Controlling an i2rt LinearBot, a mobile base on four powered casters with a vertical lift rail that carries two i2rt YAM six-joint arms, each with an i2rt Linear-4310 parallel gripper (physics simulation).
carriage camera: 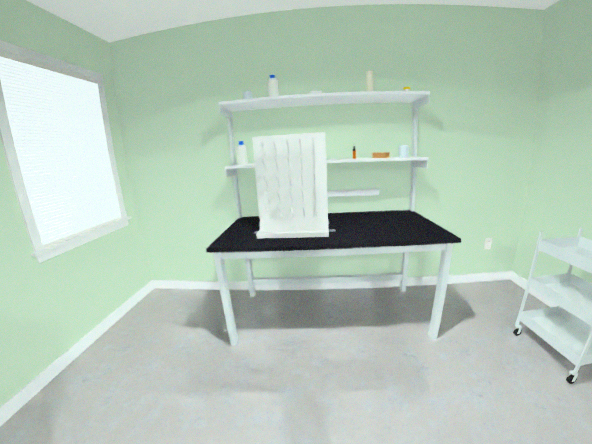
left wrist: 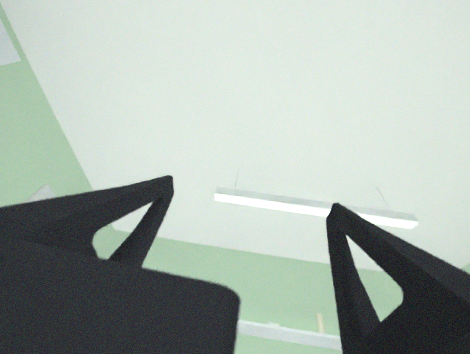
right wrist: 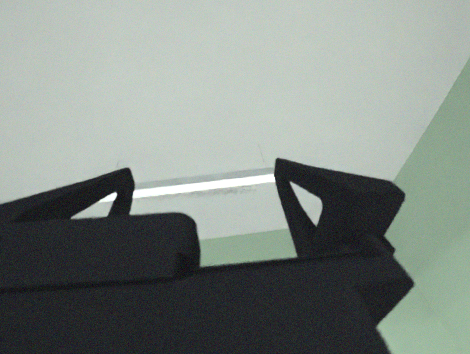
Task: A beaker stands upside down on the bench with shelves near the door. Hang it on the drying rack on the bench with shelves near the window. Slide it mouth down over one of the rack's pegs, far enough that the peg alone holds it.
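Places are measured from the left arm's base along level axes (x back, y right, z up), in millimetres.
Pixels of known places: left gripper, fingertip midpoint: (left wrist: 249, 197); right gripper, fingertip midpoint: (right wrist: 204, 171).
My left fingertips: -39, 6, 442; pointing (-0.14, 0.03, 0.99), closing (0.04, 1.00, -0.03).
Behind a point stands the place of what it marks, as x, y, z.
A white drying rack (carriage camera: 292, 226) {-1518, 236, -62}, an upright panel with rows of pegs, stands on the left part of a black-topped bench (carriage camera: 390, 227) {-1517, 902, -101} with shelves. The window is on the wall to the left of this bench. The beaker that the task names, upside down on the bench near the door, does not show in these views. My left gripper (left wrist: 249, 197) {-39, 6, 442} is open and empty, its fingers pointing up toward the ceiling. My right gripper (right wrist: 204, 171) {-44, 649, 435} is open and empty too, also pointing up. Both are far from the rack, and neither shows in the carriage view.
The bench's upper shelf (carriage camera: 325, 98) {-1786, 510, 794} and lower shelf (carriage camera: 390, 160) {-1692, 948, 340} hold bottles and small items, among them a pale cup-like vessel (carriage camera: 404, 151) at the lower right. A white three-tier cart (carriage camera: 531, 270) {-1211, 1790, -348} stands at the right. A window (carriage camera: 60, 150) {-1455, -1384, 596} is at the left.
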